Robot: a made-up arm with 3 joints. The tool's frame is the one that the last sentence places.
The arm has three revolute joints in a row. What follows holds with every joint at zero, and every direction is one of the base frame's.
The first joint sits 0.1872 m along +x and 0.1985 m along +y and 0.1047 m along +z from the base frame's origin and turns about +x.
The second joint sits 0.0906 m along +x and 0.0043 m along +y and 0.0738 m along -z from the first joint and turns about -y.
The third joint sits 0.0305 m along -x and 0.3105 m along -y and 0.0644 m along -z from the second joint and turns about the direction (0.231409, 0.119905, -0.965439).
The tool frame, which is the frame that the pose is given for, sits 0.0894 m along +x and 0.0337 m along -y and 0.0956 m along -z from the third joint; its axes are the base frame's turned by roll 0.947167, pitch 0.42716 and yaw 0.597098 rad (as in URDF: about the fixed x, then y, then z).
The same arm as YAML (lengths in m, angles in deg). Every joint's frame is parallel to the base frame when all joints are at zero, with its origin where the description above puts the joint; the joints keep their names.
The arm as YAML. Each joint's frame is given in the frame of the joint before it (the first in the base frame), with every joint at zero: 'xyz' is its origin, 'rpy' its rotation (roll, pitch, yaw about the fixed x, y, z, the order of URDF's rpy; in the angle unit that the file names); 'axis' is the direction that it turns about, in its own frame. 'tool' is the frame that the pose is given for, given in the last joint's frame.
units:
  length: m
  angle: deg
joints:
  - name: joint 1
    type: revolute
    origin:
      xyz: [0.1872, 0.1985, 0.1047]
      rpy: [0.0, 0.0, 0.0]
    axis: "+x"
  - name: joint 2
    type: revolute
    origin:
      xyz: [0.0906, 0.0043, -0.0738]
      rpy: [0.0, 0.0, 0.0]
    axis: "-y"
  - name: joint 3
    type: revolute
    origin:
      xyz: [-0.0305, -0.3105, -0.0644]
      rpy: [0.0, 0.0, 0.0]
    axis: [0.231409, 0.119905, -0.965439]
tool:
  origin:
    xyz: [0.0894, -0.0337, -0.0956]
    rpy: [54.27, 24.47, 34.21]

